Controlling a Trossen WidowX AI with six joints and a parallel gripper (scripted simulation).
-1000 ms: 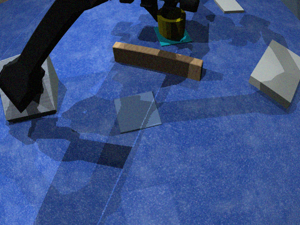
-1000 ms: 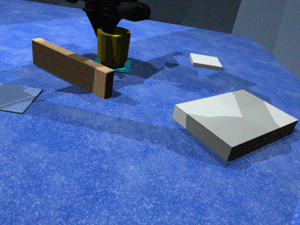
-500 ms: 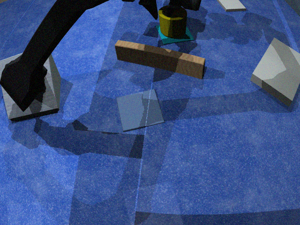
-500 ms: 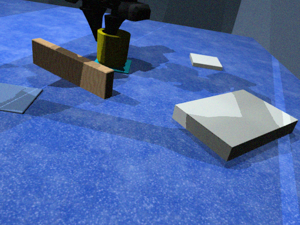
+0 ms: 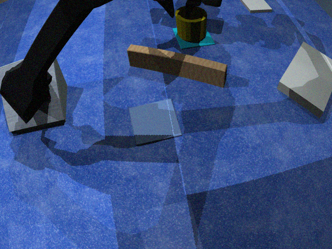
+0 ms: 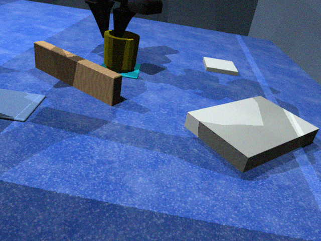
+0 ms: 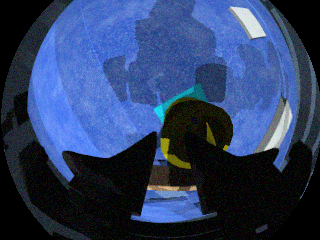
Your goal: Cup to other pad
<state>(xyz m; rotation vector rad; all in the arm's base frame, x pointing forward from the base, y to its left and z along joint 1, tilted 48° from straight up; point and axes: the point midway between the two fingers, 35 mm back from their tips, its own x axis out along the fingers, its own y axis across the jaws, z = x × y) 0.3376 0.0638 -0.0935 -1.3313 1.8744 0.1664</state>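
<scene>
Right now the yellow cup is 2 cm below my gripper tip, 2 cm ahead of it and 1 cm to the right of it. Also, from my gripper tip: pale grey box 25 cm ahead, 21 cm to the right, 4 cm below; then cyan pad 6 cm below, 3 cm ahead, 2 cm to the right; then wooden block 12 cm to the right, 5 cm behind, 4 cm below.
</scene>
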